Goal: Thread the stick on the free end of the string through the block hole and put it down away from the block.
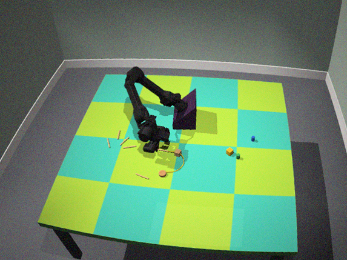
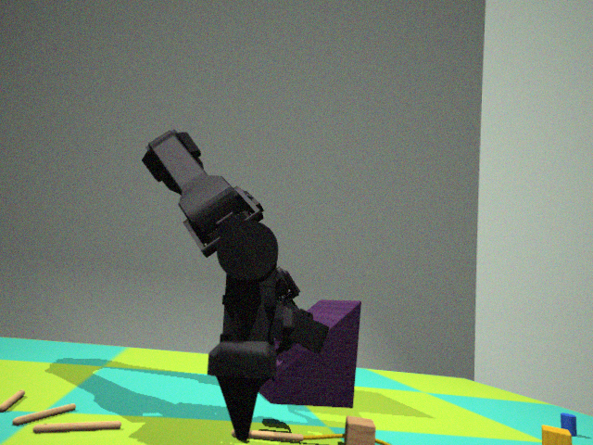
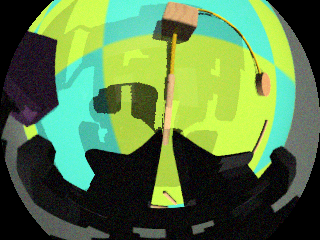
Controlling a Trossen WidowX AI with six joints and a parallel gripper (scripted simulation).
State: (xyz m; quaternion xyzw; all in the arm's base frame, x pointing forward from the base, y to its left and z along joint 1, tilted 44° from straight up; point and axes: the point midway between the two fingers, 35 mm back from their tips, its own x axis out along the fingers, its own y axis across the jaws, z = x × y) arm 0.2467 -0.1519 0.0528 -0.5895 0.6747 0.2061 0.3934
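The thin wooden stick lies 1 cm ahead of my gripper tip and 4 cm to the left of it. Also, from my gripper tip: orange cube 3 cm ahead, 40 cm to the left, 1 cm above; then round wooden button 18 cm ahead, 4 cm to the left, 1 cm above; then wooden block 4 cm ahead, 12 cm to the left, 1 cm above.
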